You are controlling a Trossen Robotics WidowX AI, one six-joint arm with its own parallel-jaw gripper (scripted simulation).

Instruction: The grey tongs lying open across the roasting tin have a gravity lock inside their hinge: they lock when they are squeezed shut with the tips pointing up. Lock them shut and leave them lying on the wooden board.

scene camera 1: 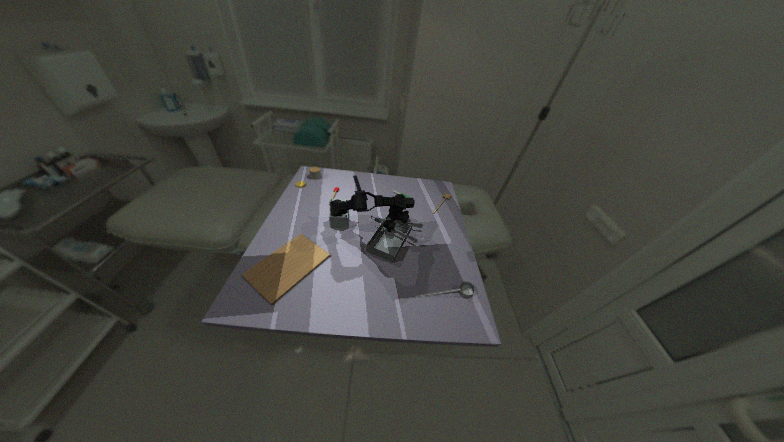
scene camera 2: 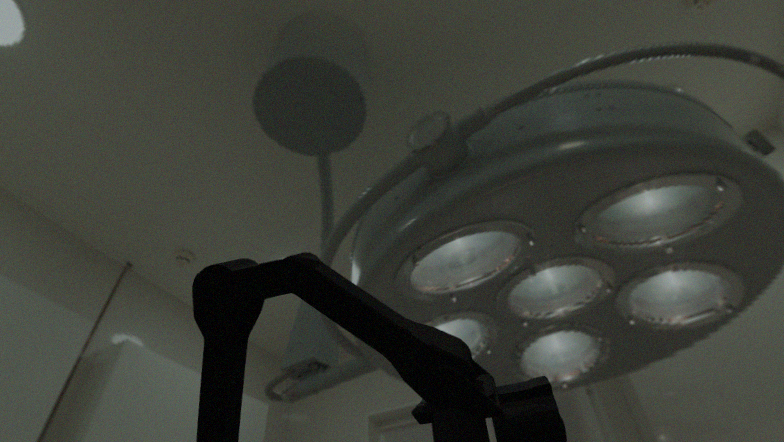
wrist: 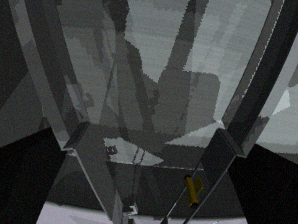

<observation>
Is my gripper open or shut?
Open.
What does my gripper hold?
Nothing.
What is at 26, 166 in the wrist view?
My gripper.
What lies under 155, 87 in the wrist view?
A roasting tin.
</observation>
